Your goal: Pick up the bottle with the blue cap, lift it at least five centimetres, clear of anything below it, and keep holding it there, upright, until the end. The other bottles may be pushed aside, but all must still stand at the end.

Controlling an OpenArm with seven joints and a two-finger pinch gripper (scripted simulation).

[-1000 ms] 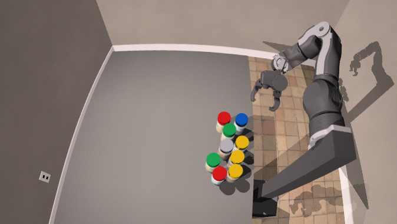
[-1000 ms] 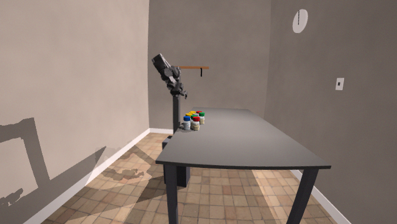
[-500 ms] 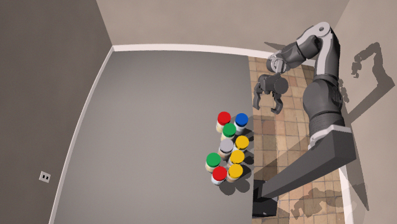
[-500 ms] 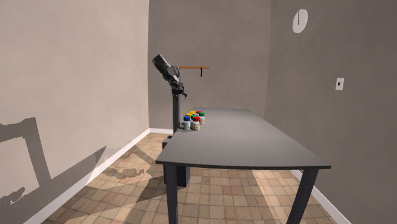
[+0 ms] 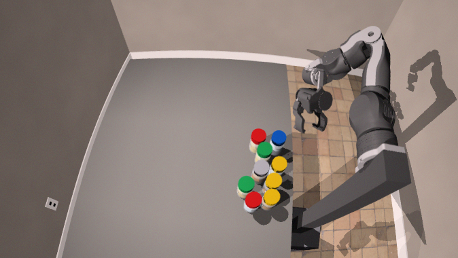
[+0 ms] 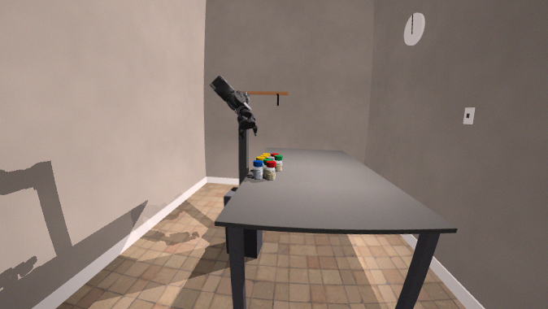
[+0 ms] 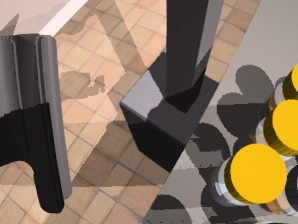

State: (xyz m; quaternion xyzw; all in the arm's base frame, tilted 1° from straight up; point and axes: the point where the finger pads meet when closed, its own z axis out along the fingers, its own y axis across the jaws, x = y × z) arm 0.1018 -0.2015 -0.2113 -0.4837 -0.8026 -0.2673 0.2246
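Right now my hand is 60 mm short of the yellow-capped bottle, 60 mm to the right of it and 200 mm above it. The rest, counted from my hand: red-capped bottle 130 mm ahead, 200 mm to the left, 210 mm below; then grey-capped bottle 120 mm ahead, 80 mm to the left, 200 mm below.
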